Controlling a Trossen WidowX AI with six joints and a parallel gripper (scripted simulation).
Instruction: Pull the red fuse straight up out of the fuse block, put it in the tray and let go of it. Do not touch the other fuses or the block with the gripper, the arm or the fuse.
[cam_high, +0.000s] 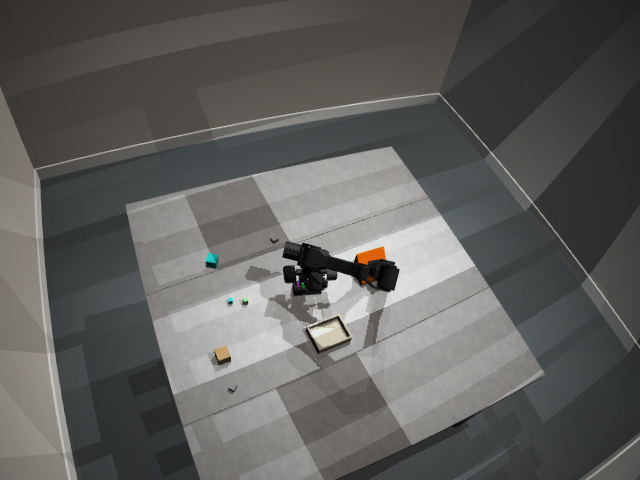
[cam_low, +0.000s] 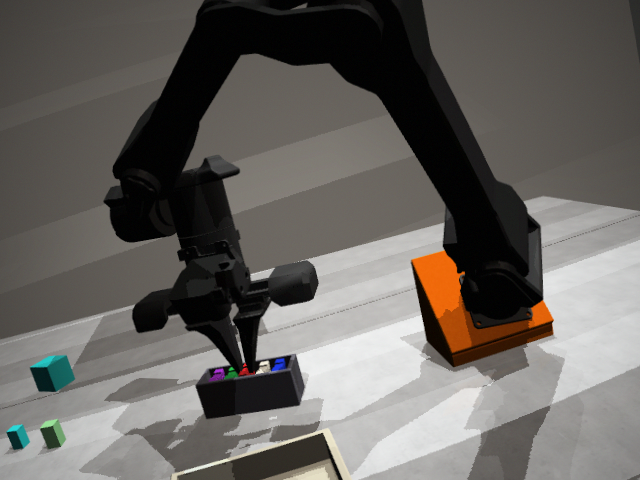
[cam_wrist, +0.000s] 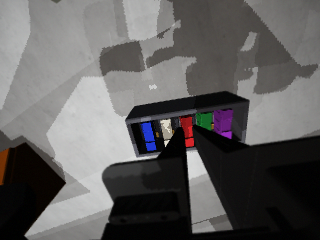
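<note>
The cream tray is 20 cm to the left of my gripper tip, 3 cm below it and 2 cm behind it. From my gripper tip the other things lie so: red fuse (1 cm below); then cyan cube (32 cm ahead, 20 cm to the right, 2 cm below); then brown box (36 cm ahead, 19 cm to the left, 2 cm below).
</note>
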